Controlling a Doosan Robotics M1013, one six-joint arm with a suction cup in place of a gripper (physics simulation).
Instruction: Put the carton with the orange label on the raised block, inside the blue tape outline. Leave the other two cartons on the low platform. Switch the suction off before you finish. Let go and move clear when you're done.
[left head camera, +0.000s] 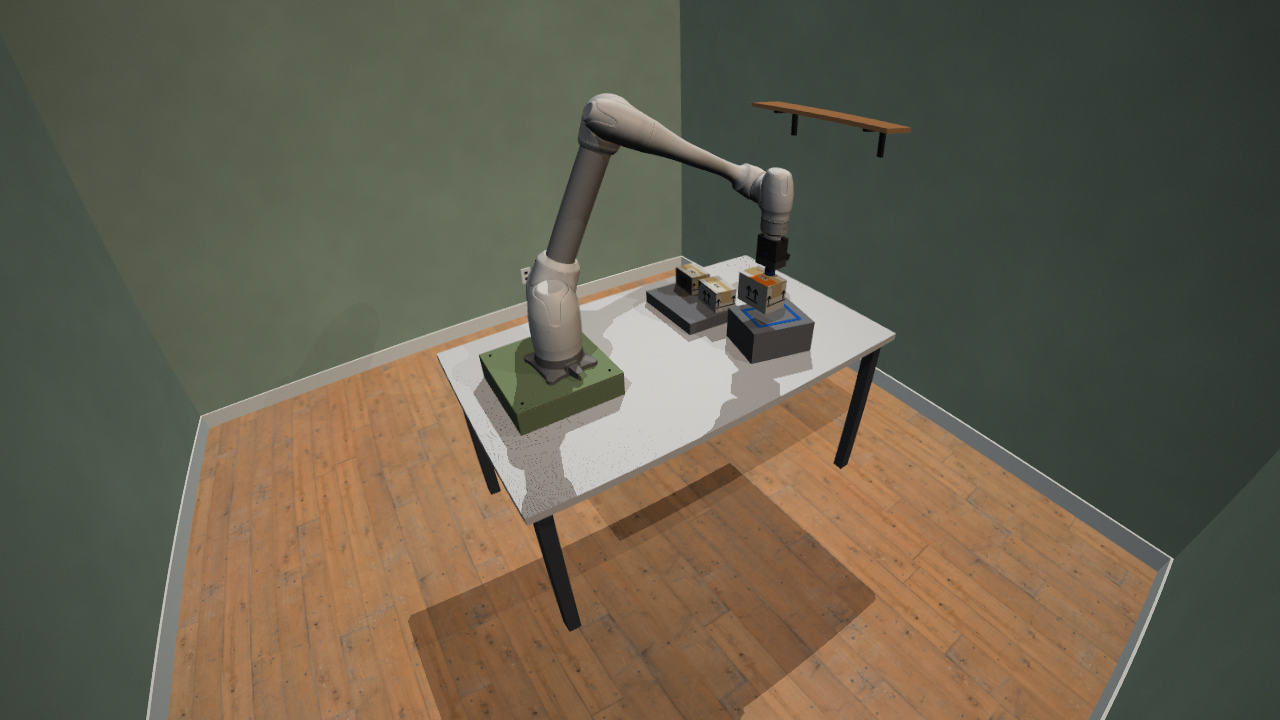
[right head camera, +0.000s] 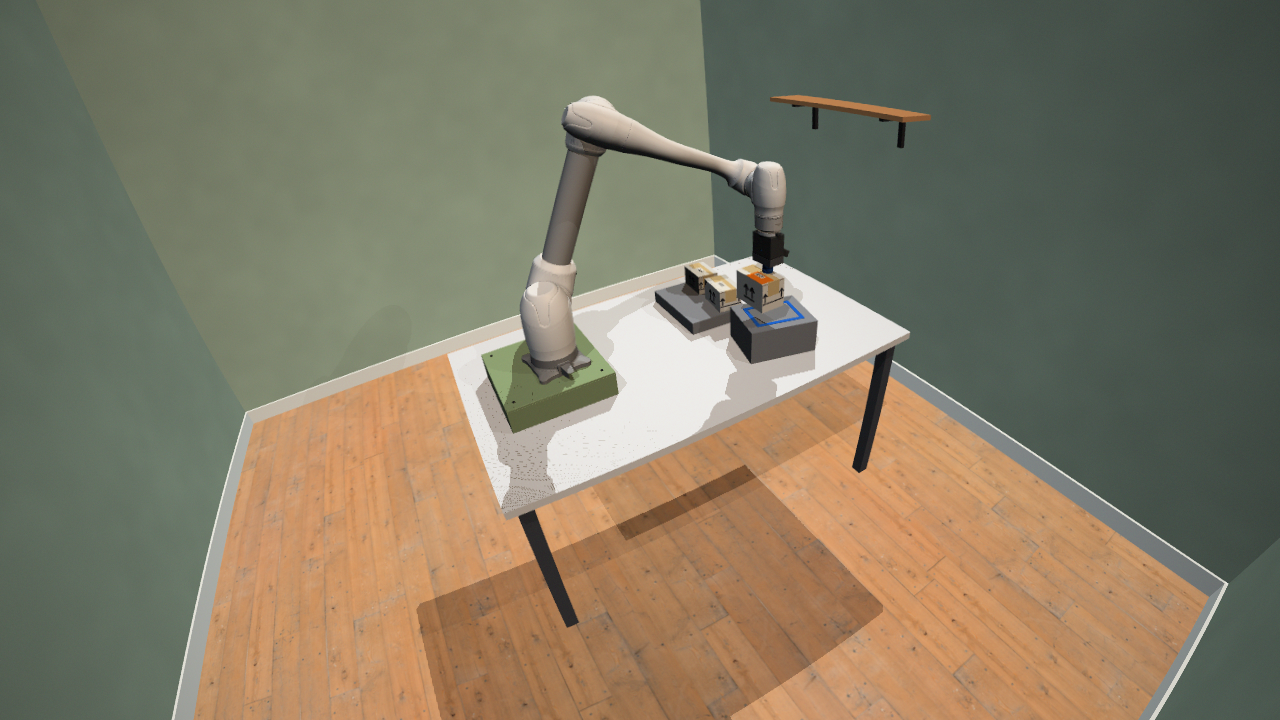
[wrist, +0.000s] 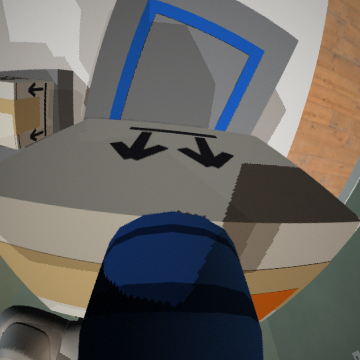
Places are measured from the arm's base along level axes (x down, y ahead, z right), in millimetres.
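Where they show: hand, its tool point: (left head camera: 769, 277) (right head camera: 767, 274) (wrist: 170, 229); arm's base, origin of its link: (left head camera: 560, 361) (right head camera: 555, 361).
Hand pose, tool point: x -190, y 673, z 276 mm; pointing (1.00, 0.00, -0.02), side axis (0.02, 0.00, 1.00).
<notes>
Each offset is from my tool point to the centre of the thing. "*": to the spot under its first point.
My suction cup (left head camera: 769, 270) (right head camera: 768, 268) (wrist: 175, 260) is on top of the carton with the orange label @[dx +40, dy -29, dz -5 mm] (left head camera: 759, 292) (right head camera: 758, 290) (wrist: 100, 175) and holds it upright in the air. The carton hangs above the back part of the raised block @[dx +219, dy +36, dz +0 mm] (left head camera: 783, 342) (right head camera: 783, 344) (wrist: 275, 40); the exact gap is hard to tell. The blue tape outline (left head camera: 778, 322) (right head camera: 781, 320) (wrist: 135, 60) on the block's top is partly hidden by the carton. The two other cartons @[dx +189, dy +40, dz -280 mm] (left head camera: 716, 293) @[dx +192, dy +68, dz -449 mm] (left head camera: 689, 281) (right head camera: 719, 291) (right head camera: 698, 279) stand on the low platform @[dx +255, dy -8, dz -370 mm] (left head camera: 666, 300) (right head camera: 675, 300).
In the wrist view, part of another carton @[* dx +177, dy +21, dz -215 mm] (wrist: 30, 115) shows at the left edge. The low platform stands close to the block, on its left in the head views. The green arm base (left head camera: 572, 402) (right head camera: 568, 400) is at the table's other end. A wooden shelf (left head camera: 832, 116) (right head camera: 850, 107) hangs on the wall.
</notes>
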